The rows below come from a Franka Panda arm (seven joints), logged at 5 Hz.
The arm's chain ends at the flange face. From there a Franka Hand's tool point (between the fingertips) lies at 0.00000 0.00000 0.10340 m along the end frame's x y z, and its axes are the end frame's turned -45 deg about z.
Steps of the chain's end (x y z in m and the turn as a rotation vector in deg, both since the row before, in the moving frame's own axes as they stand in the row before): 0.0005, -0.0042, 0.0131, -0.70, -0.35, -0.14; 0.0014, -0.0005, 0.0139, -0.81, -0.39, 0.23; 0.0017, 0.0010, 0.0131, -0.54, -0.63, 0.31; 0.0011, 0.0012, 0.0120, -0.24, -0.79, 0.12; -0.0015, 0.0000, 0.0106, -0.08, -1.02, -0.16
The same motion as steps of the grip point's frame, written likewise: 0.0020, -0.0022, 0.0131, -0.25, -0.74, -0.14; -0.0002, 0.0012, 0.0139, -0.30, -0.85, 0.23; -0.0010, 0.0018, 0.0131, 0.06, -0.83, 0.31; -0.0014, 0.0009, 0.0120, 0.39, -0.73, 0.12; -0.0025, -0.0023, 0.0106, 0.66, -0.78, -0.16
